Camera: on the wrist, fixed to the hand. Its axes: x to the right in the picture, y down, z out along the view.
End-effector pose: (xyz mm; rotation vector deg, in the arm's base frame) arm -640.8 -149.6 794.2 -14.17 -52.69 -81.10
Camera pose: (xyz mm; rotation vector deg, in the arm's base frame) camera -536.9 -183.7 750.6 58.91 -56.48 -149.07
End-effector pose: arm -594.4 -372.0 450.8 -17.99 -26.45 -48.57
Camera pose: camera -523.2 -357.4 358.2 26.24 -26.85 -131.13
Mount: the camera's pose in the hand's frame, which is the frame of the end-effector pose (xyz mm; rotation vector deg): -15.7 72.1 -91.7 11.33 16.47 -88.86
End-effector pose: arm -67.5 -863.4 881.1 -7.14 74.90 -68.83
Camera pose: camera -92.3 -771.4 812.0 -55.90 71.06 -154.73
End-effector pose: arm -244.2 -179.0 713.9 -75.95 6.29 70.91
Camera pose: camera -251.1 -275.3 646.6 -54.42 -28.99 -15.75
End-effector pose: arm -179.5 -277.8 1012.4 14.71 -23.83 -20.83
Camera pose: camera -132.0 -191.1 948.6 45.79 7.00 -102.04
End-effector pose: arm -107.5 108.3 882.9 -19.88 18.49 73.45
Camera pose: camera -185.0 73.5 801.4 -26.06 16.95 -18.54
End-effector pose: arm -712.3 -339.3 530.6 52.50 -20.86 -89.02
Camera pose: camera -597.1 -315.6 527.5 -91.59 -31.97 143.61
